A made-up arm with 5 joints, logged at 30 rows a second.
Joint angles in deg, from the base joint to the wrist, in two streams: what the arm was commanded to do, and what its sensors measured. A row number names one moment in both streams.
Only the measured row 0 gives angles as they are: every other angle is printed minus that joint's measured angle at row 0.
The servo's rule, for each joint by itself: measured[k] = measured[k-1] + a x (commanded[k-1-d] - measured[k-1]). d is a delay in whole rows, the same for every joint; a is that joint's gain. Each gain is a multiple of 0.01, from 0.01 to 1. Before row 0 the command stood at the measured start. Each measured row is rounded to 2 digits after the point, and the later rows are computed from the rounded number. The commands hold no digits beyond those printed.
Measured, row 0: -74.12 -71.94 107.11 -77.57 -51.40
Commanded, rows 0 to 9: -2.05 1.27 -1.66 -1.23 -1.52; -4.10 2.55 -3.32 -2.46 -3.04; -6.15 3.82 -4.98 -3.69 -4.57; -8.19 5.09 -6.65 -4.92 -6.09; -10.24 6.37 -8.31 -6.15 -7.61; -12.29 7.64 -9.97 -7.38 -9.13; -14.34 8.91 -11.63 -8.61 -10.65; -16.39 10.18 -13.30 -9.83 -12.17; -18.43 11.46 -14.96 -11.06 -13.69; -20.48 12.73 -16.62 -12.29 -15.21
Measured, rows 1 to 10: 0.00 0.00 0.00 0.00 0.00; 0.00 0.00 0.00 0.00 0.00; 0.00 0.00 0.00 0.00 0.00; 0.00 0.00 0.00 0.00 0.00; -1.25 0.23 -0.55 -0.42 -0.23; -2.99 0.65 -1.46 -1.11 -0.65; -4.92 1.22 -2.62 -1.99 -1.24; -6.91 1.92 -3.95 -2.99 -1.97; -8.94 2.72 -5.39 -4.06 -2.82; -10.98 3.61 -6.90 -5.19 -3.77
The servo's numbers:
d 4
a 0.61 0.18 0.33 0.34 0.15

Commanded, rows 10 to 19: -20.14 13.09 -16.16 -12.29 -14.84; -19.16 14.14 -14.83 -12.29 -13.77; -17.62 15.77 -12.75 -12.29 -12.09; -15.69 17.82 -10.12 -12.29 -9.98; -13.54 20.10 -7.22 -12.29 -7.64; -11.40 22.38 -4.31 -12.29 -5.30; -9.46 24.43 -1.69 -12.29 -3.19; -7.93 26.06 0.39 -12.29 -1.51; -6.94 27.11 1.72 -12.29 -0.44; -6.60 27.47 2.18 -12.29 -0.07
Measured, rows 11 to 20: -13.03 4.56 -8.46 -6.35 -4.80; -15.08 5.57 -10.06 -7.53 -5.91; -17.12 6.63 -11.68 -8.73 -7.08; -19.17 7.73 -13.31 -9.94 -8.30; -19.76 8.69 -14.25 -10.74 -9.28; -19.39 9.67 -14.44 -11.27 -9.95; -18.31 10.77 -13.88 -11.62 -10.27; -16.71 12.04 -12.64 -11.85 -10.23; -14.78 13.49 -10.85 -12.00 -9.84; -12.72 15.09 -8.69 -12.10 -9.16
